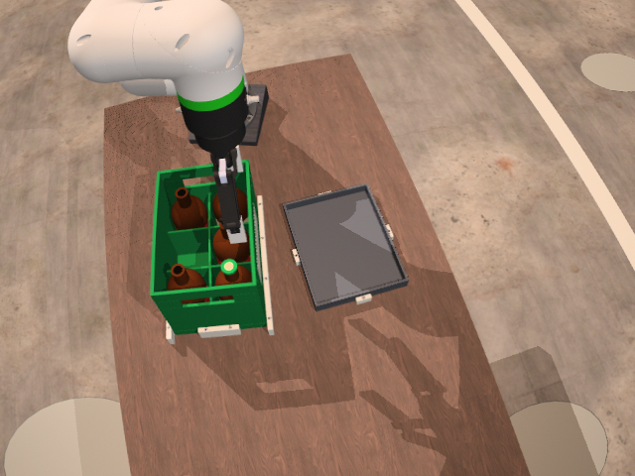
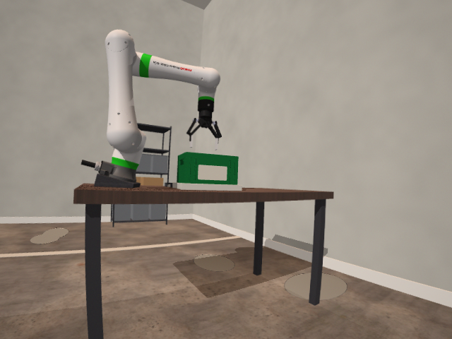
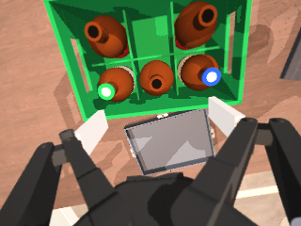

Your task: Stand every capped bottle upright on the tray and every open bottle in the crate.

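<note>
My hand is 15 cm above the green crate, 7 cm to the left of it and 2 cm past it. From my hand the other things lie so: grey tray: 22 cm below, 19 cm to the left; capped brown bottle: 15 cm below, 8 cm ahead, 4 cm to the right.
</note>
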